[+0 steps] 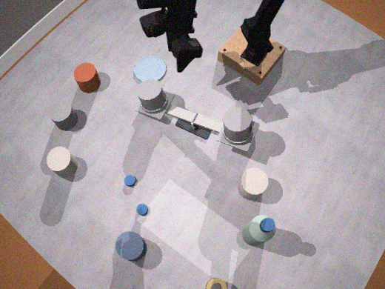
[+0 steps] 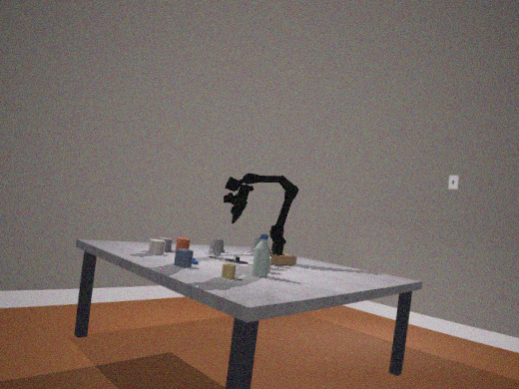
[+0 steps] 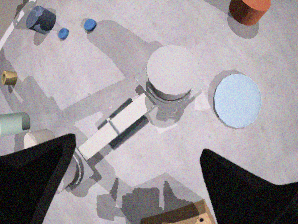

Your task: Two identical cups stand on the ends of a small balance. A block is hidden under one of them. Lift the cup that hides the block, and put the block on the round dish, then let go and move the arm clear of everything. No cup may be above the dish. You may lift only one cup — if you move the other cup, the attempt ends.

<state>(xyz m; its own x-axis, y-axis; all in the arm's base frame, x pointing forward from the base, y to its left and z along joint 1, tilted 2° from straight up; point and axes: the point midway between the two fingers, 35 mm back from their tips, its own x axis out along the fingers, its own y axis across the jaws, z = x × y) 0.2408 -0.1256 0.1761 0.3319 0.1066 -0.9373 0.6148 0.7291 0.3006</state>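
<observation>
Now: the grey block 160 mm below my gripper tip, 50 mm ahead of it and 40 mm to the right of it. Round my gripper tip: balance beam 160 mm below, 90 mm to the left, 40 mm ahead; then grey cup 220 mm to the left, 90 mm below, 20 mm ahead; then round light-blue dish 190 mm below, 130 mm to the right, 40 mm behind.
</observation>
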